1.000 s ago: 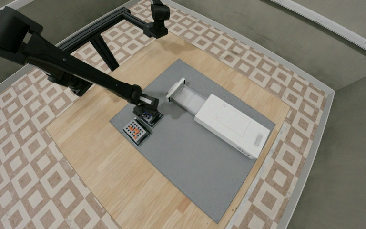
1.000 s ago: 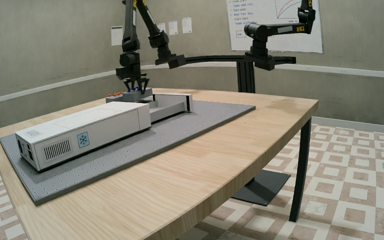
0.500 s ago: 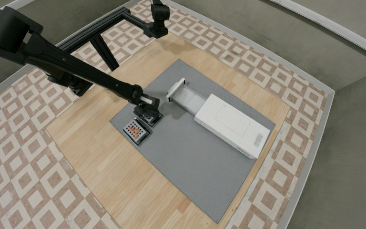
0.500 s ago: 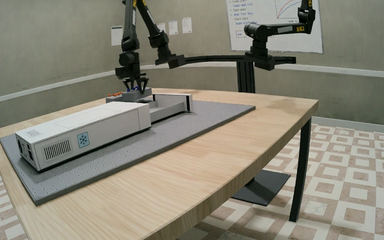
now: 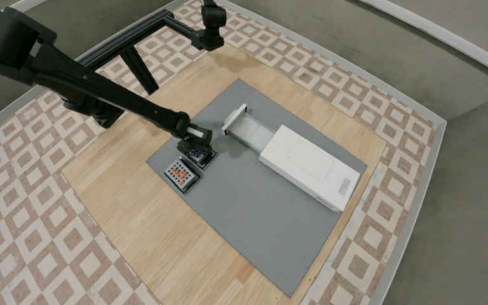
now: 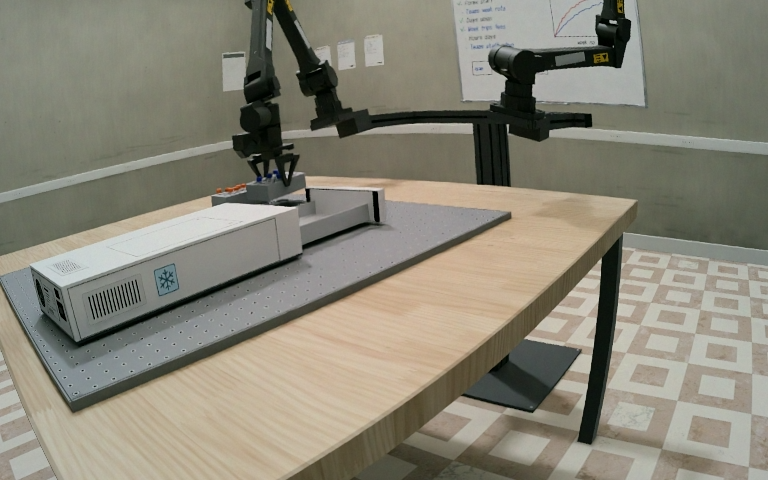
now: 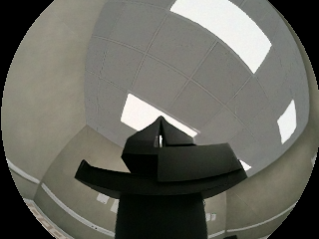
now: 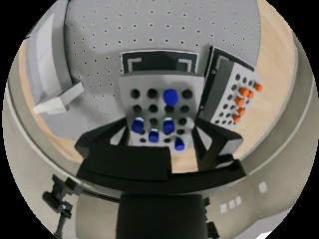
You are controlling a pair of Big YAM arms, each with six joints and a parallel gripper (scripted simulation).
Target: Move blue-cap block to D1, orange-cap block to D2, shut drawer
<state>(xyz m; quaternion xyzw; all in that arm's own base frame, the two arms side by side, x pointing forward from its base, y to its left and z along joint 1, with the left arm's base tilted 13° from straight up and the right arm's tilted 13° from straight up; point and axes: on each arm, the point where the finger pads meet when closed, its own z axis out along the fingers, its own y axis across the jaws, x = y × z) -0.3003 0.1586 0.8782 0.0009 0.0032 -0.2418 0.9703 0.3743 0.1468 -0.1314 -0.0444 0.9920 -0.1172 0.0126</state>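
Observation:
My right hand is 7 cm above the dark deck slot D1 and 1 cm short of it. From my right hand the other things lie so: dark deck slot D2: 14 cm to the right, 7 cm below, 3 cm ahead; then white cooler: 29 cm to the left, 29 cm ahead, 3 cm below.

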